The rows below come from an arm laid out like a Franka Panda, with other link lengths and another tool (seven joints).
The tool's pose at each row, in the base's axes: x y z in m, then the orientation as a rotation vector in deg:
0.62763, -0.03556, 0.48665, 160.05, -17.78, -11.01
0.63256, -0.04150, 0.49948, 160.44, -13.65, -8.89
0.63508, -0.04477, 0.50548, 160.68, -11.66, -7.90
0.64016, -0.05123, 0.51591, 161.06, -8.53, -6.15
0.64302, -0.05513, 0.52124, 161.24, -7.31, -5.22
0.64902, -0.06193, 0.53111, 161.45, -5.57, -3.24
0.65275, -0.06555, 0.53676, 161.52, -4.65, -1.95
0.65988, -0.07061, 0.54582, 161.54, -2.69, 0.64
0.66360, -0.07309, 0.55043, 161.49, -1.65, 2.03
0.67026, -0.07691, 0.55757, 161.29, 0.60, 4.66
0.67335, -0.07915, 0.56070, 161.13, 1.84, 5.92
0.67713, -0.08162, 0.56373, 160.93, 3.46, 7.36
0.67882, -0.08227, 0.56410, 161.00, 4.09, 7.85
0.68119, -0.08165, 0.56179, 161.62, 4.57, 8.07
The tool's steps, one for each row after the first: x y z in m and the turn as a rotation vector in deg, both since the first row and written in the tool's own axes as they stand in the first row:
0.00492, 0.00879, -0.01108, -0.12, 1.96, -2.61
0.00755, 0.01332, -0.01614, -0.08, 2.87, -3.89
0.01297, 0.02177, -0.02484, 0.04, 4.43, -5.87
0.01613, 0.02659, -0.02914, 0.15, 5.21, -6.62
0.02258, 0.03499, -0.03736, 0.32, 6.76, -7.61
0.02649, 0.03949, -0.04219, 0.40, 7.75, -8.11
0.03370, 0.04580, -0.05036, 0.48, 9.77, -9.16
0.03743, 0.04891, -0.05456, 0.49, 10.85, -9.72
0.04408, 0.05353, -0.06122, 0.42, 12.94, -10.96
0.04729, 0.05604, -0.06400, 0.35, 13.96, -11.67
0.05123, 0.05861, -0.06673, 0.26, 15.16, -12.61
0.05299, 0.05901, -0.06717, 0.37, 15.56, -13.00
0.05536, 0.05722, -0.06558, 1.00, 15.69, -13.35

